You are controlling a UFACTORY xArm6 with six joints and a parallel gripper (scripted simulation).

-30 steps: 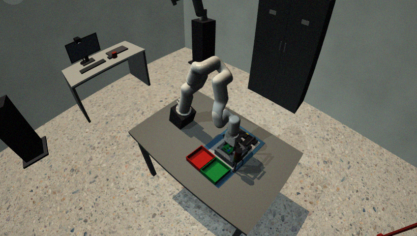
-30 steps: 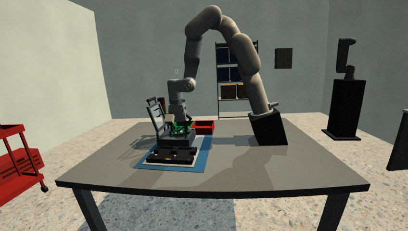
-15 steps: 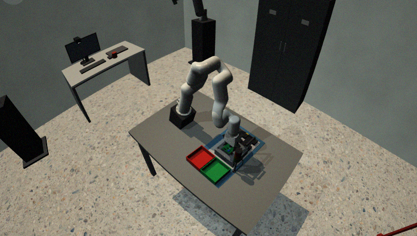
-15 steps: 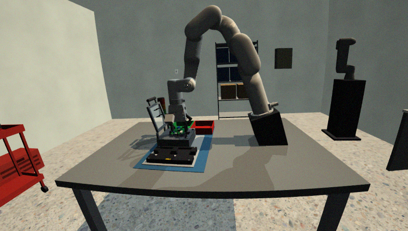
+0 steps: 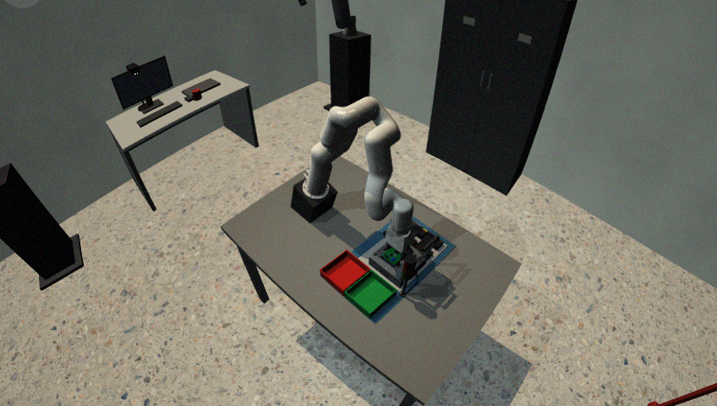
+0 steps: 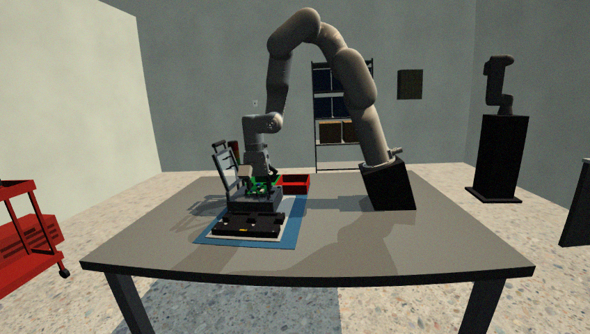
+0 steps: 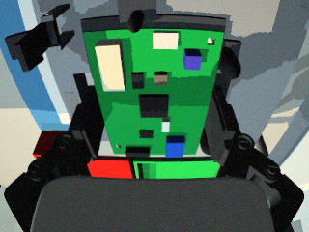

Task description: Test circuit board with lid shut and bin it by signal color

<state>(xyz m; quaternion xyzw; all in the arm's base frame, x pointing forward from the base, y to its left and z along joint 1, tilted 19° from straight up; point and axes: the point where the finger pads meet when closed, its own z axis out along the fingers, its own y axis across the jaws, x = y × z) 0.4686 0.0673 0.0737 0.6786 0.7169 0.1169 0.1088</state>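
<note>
The green circuit board lies right at my hand. Round my hand: tester lid (120 mm ahead, 10 mm to the left, 100 mm above); tester plate (10 mm to the left, 10 mm below); black latch hook (70 mm behind, 50 mm to the left, 10 mm above).
</note>
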